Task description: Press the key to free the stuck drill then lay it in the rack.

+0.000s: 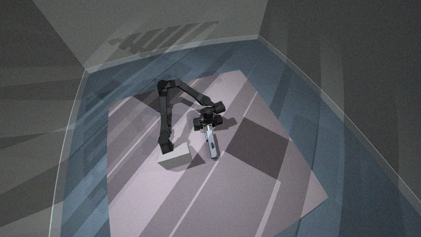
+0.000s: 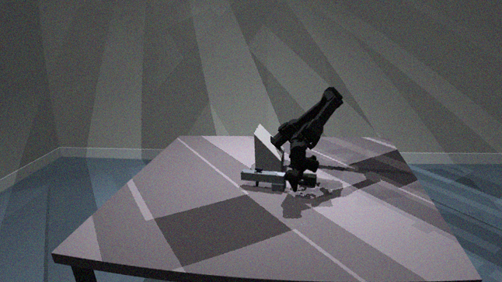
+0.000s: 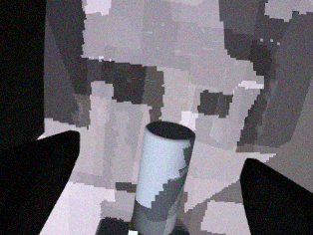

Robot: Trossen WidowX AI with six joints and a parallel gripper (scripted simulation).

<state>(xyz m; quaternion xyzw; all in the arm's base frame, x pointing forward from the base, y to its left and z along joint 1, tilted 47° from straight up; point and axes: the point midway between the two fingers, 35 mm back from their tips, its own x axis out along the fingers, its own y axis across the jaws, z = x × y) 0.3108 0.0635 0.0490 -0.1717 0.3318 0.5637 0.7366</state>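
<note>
The yellowish key lies 4 cm to the right of my gripper tip, 3 cm above it and 1 cm behind it. The rest, counted from my gripper tip: grey bar 13 cm to the right, 4 cm behind, 3 cm above; rack 6 cm behind, 5 cm to the left, 1 cm above; small dark piece 16 cm to the right, 5 cm behind, 4 cm above.
</note>
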